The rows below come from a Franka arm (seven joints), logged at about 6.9 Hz.
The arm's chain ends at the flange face. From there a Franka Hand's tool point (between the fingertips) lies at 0.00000 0.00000 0.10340 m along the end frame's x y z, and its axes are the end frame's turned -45 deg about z.
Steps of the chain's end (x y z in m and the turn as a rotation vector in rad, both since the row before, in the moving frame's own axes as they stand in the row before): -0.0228, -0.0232, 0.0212, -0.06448, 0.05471, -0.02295; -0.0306, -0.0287, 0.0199, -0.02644, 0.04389, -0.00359; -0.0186, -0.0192, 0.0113, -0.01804, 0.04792, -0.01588; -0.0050, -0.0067, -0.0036, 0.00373, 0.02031, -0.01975; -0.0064, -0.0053, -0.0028, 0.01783, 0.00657, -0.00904; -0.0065, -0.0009, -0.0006, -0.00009, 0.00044, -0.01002
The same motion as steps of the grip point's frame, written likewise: -0.0003, -0.0238, 0.0208, -0.08428, -0.00691, -0.02295; -0.0001, -0.0368, 0.0198, -0.04973, 0.01234, -0.00359; 0.0026, -0.0219, 0.0112, -0.04664, 0.02113, -0.01588; 0.0030, -0.0071, -0.0036, -0.01172, 0.01700, -0.01975; 0.0010, -0.0091, -0.0028, 0.00796, 0.01725, -0.00904; -0.0039, -0.0052, -0.0006, -0.00037, 0.00025, -0.01002
